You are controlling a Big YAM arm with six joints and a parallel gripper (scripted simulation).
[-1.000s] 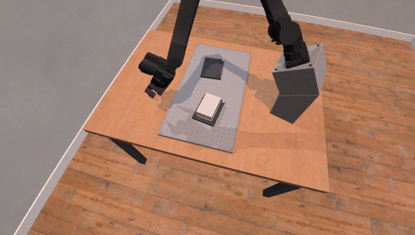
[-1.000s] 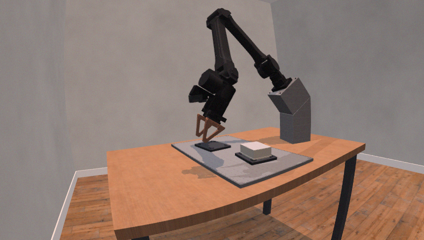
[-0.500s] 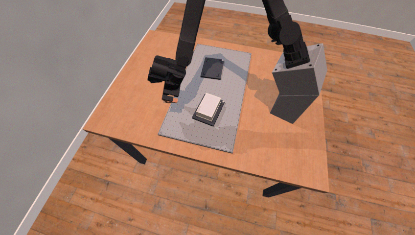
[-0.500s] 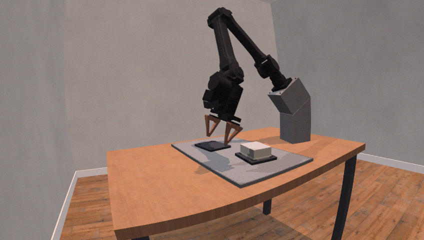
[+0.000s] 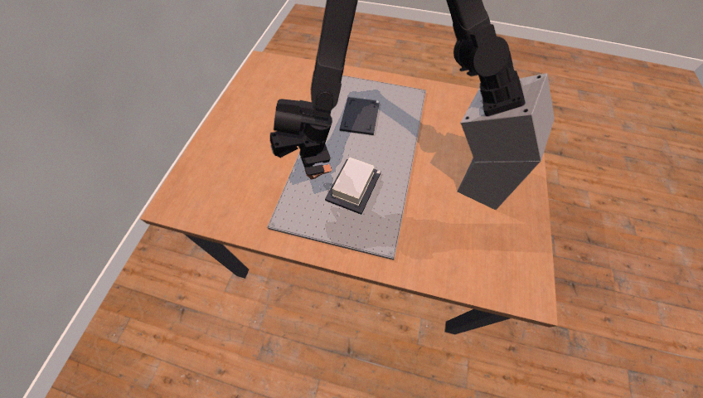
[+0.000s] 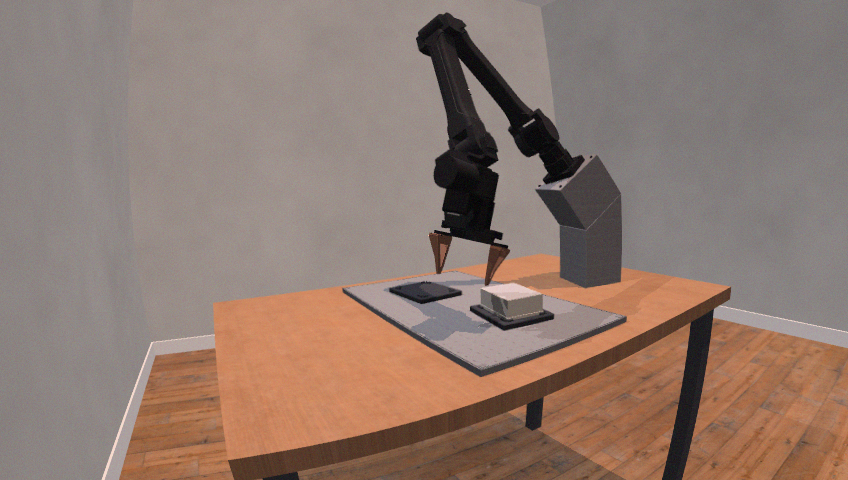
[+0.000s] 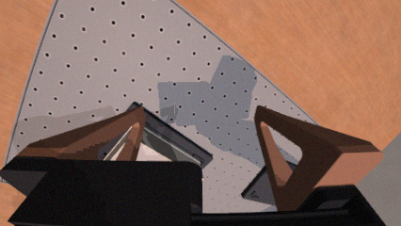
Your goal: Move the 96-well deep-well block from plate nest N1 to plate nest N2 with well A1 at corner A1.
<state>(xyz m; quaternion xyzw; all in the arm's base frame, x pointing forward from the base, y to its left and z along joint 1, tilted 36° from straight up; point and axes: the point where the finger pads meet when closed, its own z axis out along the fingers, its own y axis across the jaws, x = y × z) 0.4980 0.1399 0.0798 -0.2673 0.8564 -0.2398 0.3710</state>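
Now: hand 13 cm past the white 96-well deep-well block, 1 cm to the left of it and 8 cm above it.
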